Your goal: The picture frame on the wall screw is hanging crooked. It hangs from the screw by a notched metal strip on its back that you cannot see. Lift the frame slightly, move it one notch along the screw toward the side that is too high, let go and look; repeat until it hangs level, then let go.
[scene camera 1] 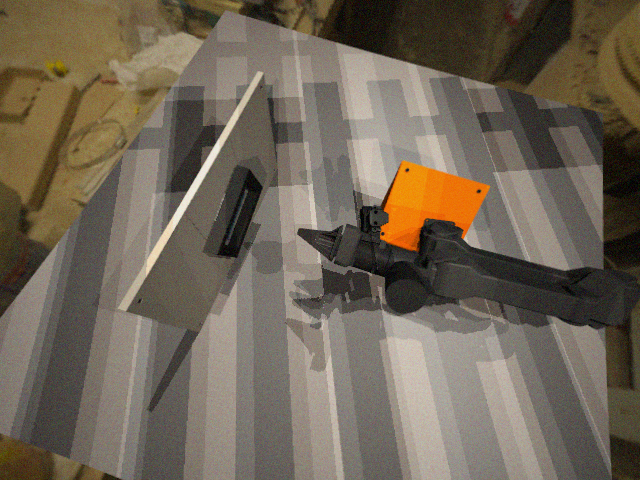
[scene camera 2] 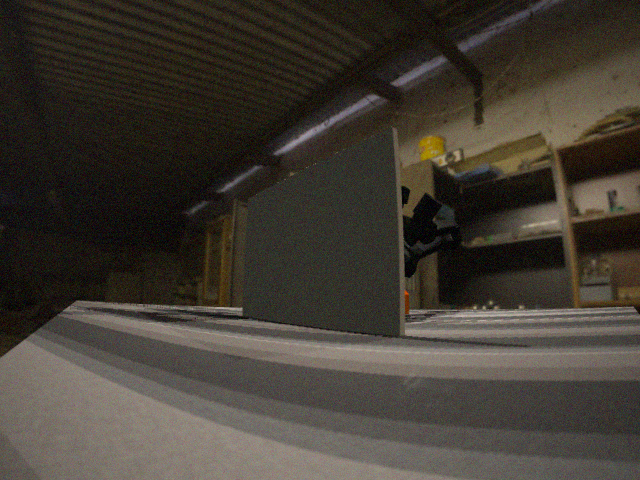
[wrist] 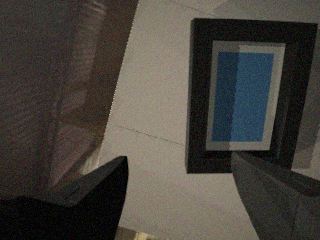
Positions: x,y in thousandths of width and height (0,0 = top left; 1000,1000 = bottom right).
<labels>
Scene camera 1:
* my gripper: 468,484
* picture frame: 366,451
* grey wall panel: 279,591
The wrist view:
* my gripper: 561,677
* picture frame: 770,373
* grey wall panel: 461,510
</labels>
